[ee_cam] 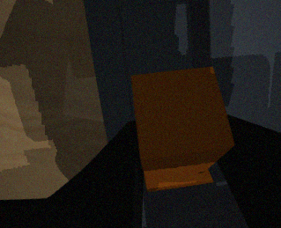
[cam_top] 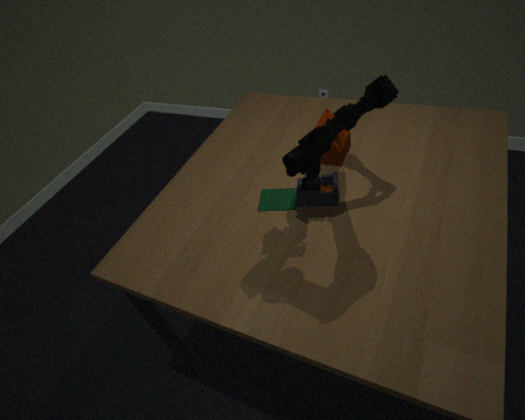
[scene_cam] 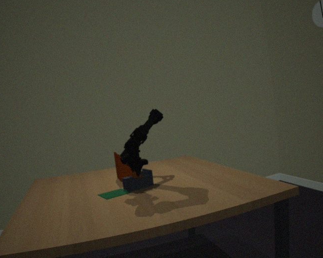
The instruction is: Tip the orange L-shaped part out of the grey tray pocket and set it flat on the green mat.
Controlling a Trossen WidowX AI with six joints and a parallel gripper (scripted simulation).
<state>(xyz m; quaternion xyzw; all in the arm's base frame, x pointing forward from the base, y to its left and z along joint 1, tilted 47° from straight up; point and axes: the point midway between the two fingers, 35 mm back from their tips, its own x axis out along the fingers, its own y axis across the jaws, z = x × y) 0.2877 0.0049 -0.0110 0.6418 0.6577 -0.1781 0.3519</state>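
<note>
My gripper tip is now 20 mm short of the green mat, 140 mm to the left of it and 80 mm above it. From my gripper tip the other things lie so: orange L-shaped part (20 mm behind, 30 mm to the left, 30 mm below).
</note>
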